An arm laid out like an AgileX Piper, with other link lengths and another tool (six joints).
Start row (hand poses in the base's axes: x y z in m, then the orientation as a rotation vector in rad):
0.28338, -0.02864, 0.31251, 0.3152, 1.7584, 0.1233
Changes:
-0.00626, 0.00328, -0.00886, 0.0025, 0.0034, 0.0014
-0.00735, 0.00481, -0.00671, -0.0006, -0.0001, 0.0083
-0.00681, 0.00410, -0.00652, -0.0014, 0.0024, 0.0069
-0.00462, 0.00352, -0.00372, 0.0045, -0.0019, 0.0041
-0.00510, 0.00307, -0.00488, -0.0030, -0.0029, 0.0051
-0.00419, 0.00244, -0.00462, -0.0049, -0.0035, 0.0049
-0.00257, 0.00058, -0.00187, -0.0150, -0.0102, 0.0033
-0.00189, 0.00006, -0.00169, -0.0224, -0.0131, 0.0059
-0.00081, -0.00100, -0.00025, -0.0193, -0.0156, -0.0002
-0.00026, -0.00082, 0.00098, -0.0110, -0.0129, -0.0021
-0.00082, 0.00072, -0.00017, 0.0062, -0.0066, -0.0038
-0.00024, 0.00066, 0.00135, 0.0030, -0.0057, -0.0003
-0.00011, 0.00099, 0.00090, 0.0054, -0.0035, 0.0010
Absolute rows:
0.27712, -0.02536, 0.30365, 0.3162, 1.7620, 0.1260
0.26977, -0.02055, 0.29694, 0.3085, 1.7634, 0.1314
0.26296, -0.01645, 0.29042, 0.3017, 1.7670, 0.1348
0.25834, -0.01293, 0.28670, 0.3011, 1.7657, 0.1420
0.25324, -0.00986, 0.28182, 0.2941, 1.7638, 0.1434
0.24905, -0.00742, 0.27720, 0.2858, 1.7613, 0.1430
0.24648, -0.00684, 0.27533, 0.2709, 1.7521, 0.1334
0.24459, -0.00678, 0.27364, 0.2481, 1.7405, 0.1195
0.24378, -0.00778, 0.27339, 0.2326, 1.7253, 0.1042
0.24352, -0.00860, 0.27437, 0.2252, 1.7124, 0.0945
0.24270, -0.00788, 0.27420, 0.2325, 1.7053, 0.0977
0.24246, -0.00722, 0.27555, 0.2345, 1.6995, 0.1006
0.24235, -0.00623, 0.27645, 0.2374, 1.6961, 0.1063

